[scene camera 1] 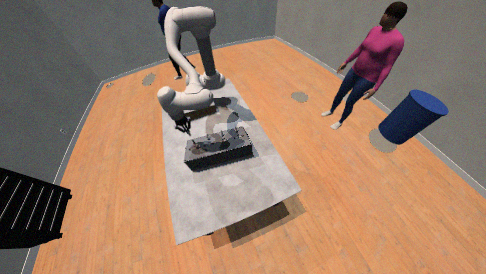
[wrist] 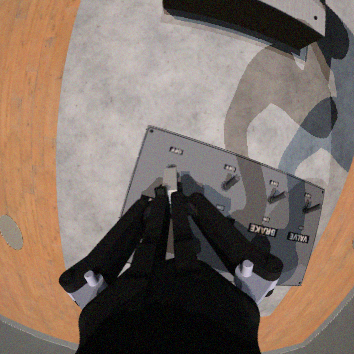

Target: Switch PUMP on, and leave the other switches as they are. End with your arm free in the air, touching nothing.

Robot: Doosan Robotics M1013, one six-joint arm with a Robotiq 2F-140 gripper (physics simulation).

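Frame: origin at the arm's base, x ahead, y left, z up, level; centimetres.
Where they show: gripper, fingertip midpoint: (scene camera 1: 189, 134) (wrist: 171, 176).
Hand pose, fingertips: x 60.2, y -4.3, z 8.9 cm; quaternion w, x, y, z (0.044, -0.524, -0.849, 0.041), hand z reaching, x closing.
Note:
Each offset is from my fingertips to the top centre of the thing. "*": to the spot under its first point. Level surfaces: height alone.
A grey switch box (scene camera 1: 218, 156) (wrist: 145, 150) stands on the table. My gripper (scene camera 1: 189, 133) (wrist: 171, 176) is shut and empty, pointing down over its left end. In the scene view the fingertips look slightly above the box; contact cannot be told. In the wrist view three levers (wrist: 230, 182) (wrist: 276, 195) (wrist: 311, 207) lie near their OFF labels. The BRAKE label @[dx +6.9, dy +24.6, dz -7.1 cm] (wrist: 262, 229) and VALVE label @[dx +6.3, dy +36.6, dz -7.1 cm] (wrist: 298, 237) are readable. Another OFF label @[* dx -2.4, dy +0.3, dz -11.3 cm] (wrist: 176, 150) is beyond my fingertips; the lever there is hidden by the gripper. No PUMP label is readable, and its switch position cannot be told.
A long dark box (wrist: 240, 20) lies on the table @[dz -18.5 cm] (scene camera 1: 195, 200) (wrist: 105, 100) nearer the arm's base. A person in pink (scene camera 1: 382, 52) stands right of the table near a blue barrel (scene camera 1: 410, 120). Another person (scene camera 1: 162, 17) stands behind the arm. A black rack stands at the left.

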